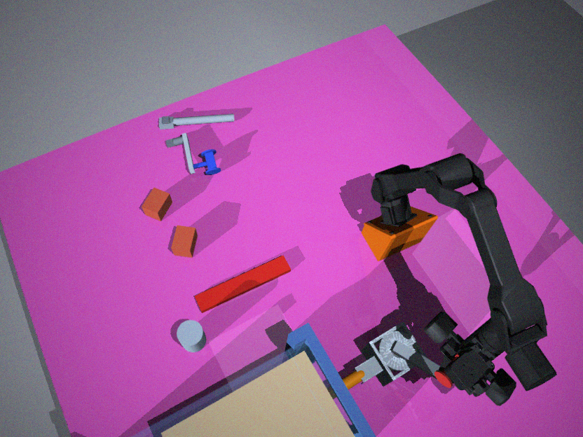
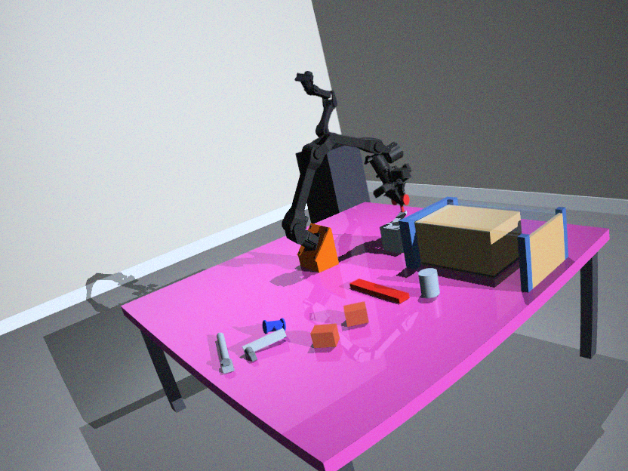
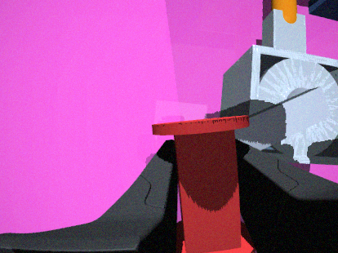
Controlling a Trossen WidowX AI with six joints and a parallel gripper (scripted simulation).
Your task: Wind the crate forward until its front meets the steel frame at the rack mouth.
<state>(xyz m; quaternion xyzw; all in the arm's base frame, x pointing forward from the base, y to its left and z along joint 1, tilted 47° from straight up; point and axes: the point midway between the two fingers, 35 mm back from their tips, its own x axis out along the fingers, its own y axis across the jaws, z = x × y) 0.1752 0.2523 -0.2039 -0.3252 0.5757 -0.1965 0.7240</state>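
The winch handle lies 40 mm to the right of my gripper tip and 30 mm below it. From my gripper tip the other things lie so: red knob 20 mm behind; then blue steel frame 180 mm ahead, 110 mm to the right, 30 mm below; then grey winch 100 mm to the right, 100 mm below, 10 mm ahead.
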